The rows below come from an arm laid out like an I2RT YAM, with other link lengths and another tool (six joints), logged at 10 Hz.
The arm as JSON. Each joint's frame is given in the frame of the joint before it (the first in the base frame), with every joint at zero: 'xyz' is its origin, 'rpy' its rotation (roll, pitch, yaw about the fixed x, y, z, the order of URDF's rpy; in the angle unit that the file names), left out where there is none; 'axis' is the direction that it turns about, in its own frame. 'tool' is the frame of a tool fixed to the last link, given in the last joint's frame.
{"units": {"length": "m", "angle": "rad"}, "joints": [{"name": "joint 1", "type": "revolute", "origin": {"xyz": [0.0, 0.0, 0.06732]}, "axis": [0.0, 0.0, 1.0]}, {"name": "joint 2", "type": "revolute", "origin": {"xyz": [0.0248, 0.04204, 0.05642]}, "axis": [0.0, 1.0, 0.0]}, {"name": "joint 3", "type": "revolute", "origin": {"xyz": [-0.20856, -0.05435, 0.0]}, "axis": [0.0, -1.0, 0.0]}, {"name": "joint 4", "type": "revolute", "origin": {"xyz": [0.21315, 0.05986, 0.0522]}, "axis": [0.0, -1.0, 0.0]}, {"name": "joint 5", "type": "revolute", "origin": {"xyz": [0.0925, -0.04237, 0.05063]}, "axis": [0.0, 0.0, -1.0]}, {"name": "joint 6", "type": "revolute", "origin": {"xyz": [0.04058, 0.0, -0.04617]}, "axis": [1.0, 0.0, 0.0]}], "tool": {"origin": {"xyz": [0.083, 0.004, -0.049], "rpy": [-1.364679, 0.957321, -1.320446]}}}
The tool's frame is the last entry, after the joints.
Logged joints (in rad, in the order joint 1, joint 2, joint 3, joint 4, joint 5, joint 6), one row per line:
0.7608 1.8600 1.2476 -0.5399 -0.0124 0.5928
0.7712 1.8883 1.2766 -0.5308 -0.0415 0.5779
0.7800 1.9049 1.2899 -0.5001 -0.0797 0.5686
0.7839 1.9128 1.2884 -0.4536 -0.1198 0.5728
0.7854 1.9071 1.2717 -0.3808 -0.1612 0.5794
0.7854 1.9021 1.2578 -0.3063 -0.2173 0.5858
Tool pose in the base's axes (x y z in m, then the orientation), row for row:
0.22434 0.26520 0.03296 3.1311 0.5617 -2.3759
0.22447 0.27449 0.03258 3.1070 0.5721 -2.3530
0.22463 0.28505 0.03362 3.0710 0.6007 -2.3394
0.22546 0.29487 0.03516 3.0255 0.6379 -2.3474
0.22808 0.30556 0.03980 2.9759 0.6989 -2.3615
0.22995 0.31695 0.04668 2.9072 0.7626 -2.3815
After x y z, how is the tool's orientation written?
As angles about the fixed x, y, z axes (roll, pitch, yaw), in radians.
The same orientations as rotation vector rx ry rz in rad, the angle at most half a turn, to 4 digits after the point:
-0.9783 2.4186 0.2938
-1.0134 2.4011 0.3361
-1.0361 2.3707 0.3969
-1.0346 2.3400 0.4638
-1.0217 2.2862 0.5390
-1.0135 2.2262 0.6305

